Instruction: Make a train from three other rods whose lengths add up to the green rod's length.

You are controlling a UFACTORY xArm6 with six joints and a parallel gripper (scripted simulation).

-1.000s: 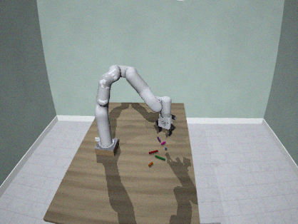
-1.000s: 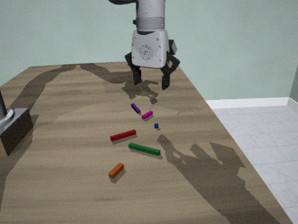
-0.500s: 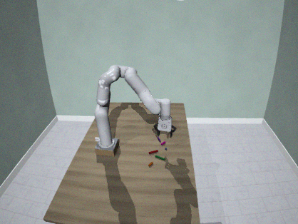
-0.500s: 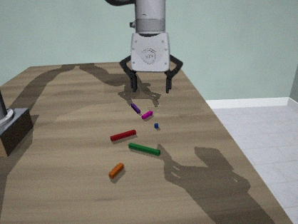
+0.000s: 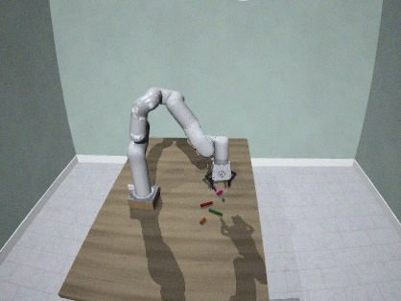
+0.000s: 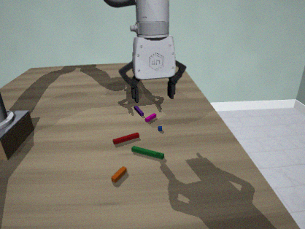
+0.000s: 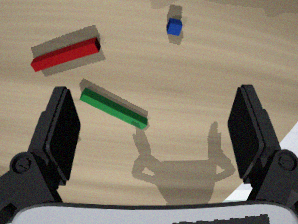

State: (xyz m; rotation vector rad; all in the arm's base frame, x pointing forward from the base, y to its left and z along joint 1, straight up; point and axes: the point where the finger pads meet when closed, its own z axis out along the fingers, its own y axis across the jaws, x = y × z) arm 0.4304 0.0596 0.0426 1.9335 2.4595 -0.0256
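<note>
Now: the orange rod 8 cm behind my hand, 18 cm to the right of it and 10 cm below it. Round my hand: green rod: 2 cm behind, 11 cm to the right, 10 cm below; red rod: 7 cm behind, 5 cm to the right, 10 cm below; blue rod: 2 cm ahead, 10 cm below.
</note>
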